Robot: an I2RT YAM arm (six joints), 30 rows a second.
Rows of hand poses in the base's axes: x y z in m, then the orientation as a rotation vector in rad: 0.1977 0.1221 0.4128 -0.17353 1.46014 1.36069; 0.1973 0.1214 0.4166 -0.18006 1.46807 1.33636; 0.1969 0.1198 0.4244 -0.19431 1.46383 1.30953; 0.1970 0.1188 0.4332 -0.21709 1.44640 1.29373; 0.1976 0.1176 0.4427 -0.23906 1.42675 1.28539; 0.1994 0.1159 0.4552 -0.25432 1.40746 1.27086; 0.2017 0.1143 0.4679 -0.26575 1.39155 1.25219; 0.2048 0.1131 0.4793 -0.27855 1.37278 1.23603; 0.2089 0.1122 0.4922 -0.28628 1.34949 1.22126; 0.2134 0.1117 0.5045 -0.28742 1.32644 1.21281; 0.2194 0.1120 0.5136 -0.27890 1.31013 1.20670; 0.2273 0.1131 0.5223 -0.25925 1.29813 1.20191; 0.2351 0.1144 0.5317 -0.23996 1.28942 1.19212; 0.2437 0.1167 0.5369 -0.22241 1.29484 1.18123; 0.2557 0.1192 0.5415 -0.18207 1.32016 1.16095; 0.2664 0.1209 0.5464 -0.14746 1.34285 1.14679; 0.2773 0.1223 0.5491 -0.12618 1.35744 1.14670; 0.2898 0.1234 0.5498 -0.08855 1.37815 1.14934; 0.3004 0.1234 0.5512 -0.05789 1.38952 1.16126; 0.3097 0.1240 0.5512 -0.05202 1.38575 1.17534; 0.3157 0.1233 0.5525 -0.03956 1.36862 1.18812; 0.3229 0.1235 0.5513 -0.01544 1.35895 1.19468
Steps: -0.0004 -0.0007 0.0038 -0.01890 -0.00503 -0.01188; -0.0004 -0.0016 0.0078 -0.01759 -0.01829 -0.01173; 0.0001 -0.0010 0.0088 -0.00967 -0.02825 -0.00163; 0.0006 -0.0012 0.0095 -0.00463 -0.02706 0.00298; 0.0018 -0.0017 0.0125 -0.00452 -0.02606 -0.00495; 0.0023 -0.0016 0.0127 -0.00635 -0.02330 -0.00942; 0.0031 -0.0012 0.0114 -0.00450 -0.02523 -0.00717; 0.0041 -0.0009 0.0129 0.00106 -0.02623 -0.00949; 0.0045 -0.0005 0.0123 0.00733 -0.02128 -0.00840; 0.0060 0.0003 0.0091 0.01023 -0.01134 -0.01113; 0.0079 0.0011 0.0087 0.01480 -0.00297 -0.01566; 0.0078 0.0013 0.0094 0.01073 -0.00203 -0.01879; 0.0086 0.0023 0.0052 0.00221 0.00817 -0.01687; 0.0120 0.0025 0.0046 0.00086 0.03079 -0.03320; 0.0107 0.0017 0.0049 0.00176 0.02850 -0.02555; 0.0109 0.0014 0.0027 0.00497 0.02055 -0.00905; 0.0125 0.0011 0.0007 0.01245 0.03313 -0.01452; 0.0106 0.0000 0.0014 0.01752 0.02520 -0.00548; 0.0093 0.0006 0.0000 0.01208 0.00300 0.00633; 0.0060 -0.0007 0.0013 0.02098 -0.00515 -0.00085; 0.0072 0.0002 -0.0012 0.02068 0.00456 -0.00981
